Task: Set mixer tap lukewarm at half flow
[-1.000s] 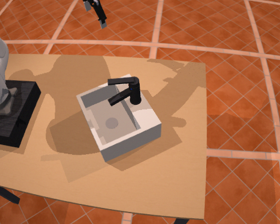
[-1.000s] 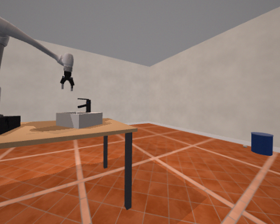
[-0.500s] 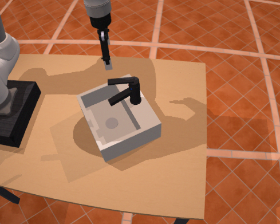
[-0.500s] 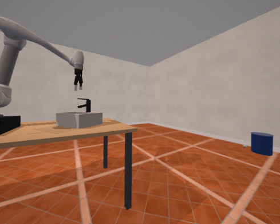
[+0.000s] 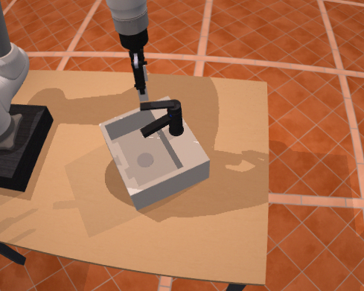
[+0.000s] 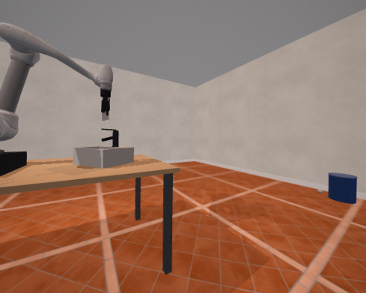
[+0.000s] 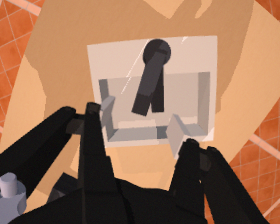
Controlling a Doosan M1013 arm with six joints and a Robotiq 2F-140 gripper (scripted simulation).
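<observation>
Right now my hand is 10 cm above the lever and 3 cm short of it. From my hand the other things lie so: black mixer tap (15 cm below, 6 cm ahead); then grey sink basin (33 cm below, 4 cm to the right, 2 cm behind).
</observation>
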